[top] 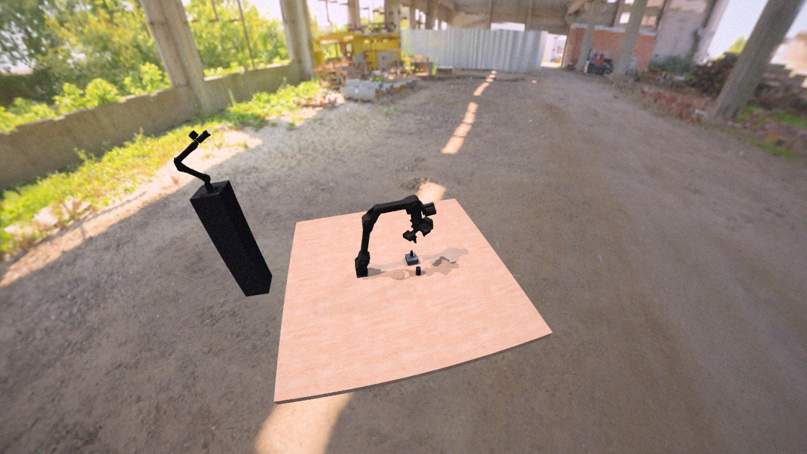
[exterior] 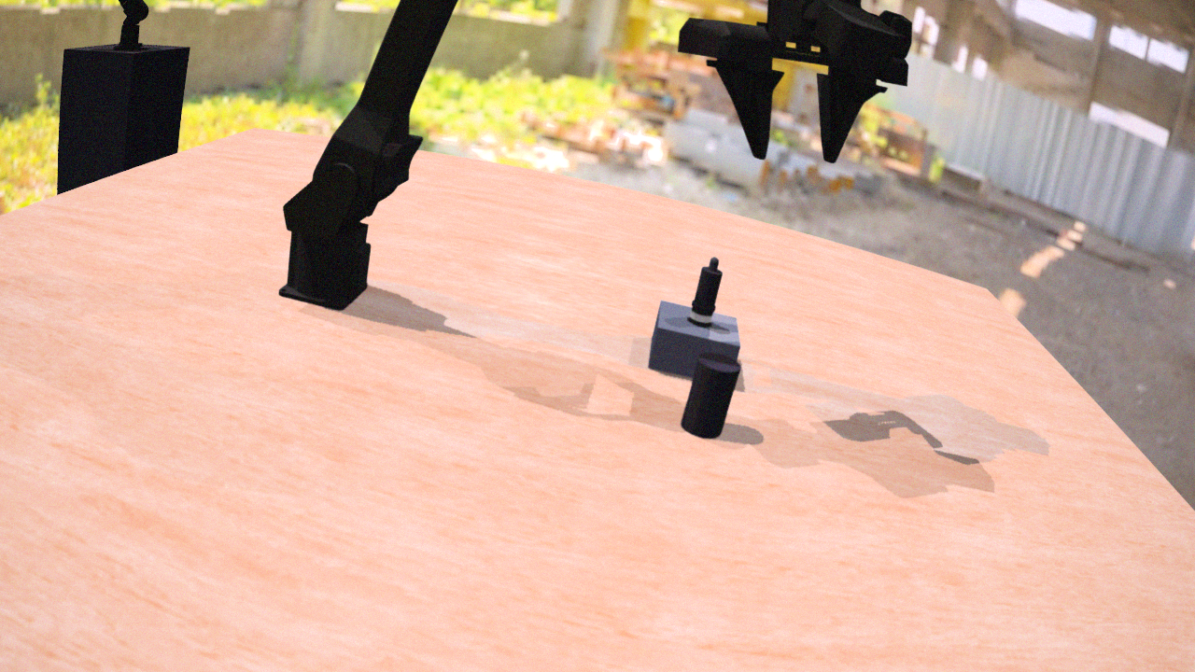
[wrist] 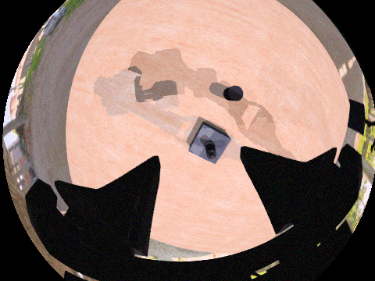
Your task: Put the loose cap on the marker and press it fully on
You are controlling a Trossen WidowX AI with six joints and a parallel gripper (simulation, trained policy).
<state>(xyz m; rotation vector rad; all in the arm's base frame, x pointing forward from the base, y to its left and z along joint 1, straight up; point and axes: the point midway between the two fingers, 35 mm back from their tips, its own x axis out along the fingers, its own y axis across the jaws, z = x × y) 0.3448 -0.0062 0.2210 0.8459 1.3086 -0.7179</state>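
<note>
Right now the black cap is 30 mm behind my gripper tip, 80 mm to the right of it and 160 mm below it. The rest, counted from my gripper tip: grey holder block: 40 mm behind, 30 mm to the left, 170 mm below.
</note>
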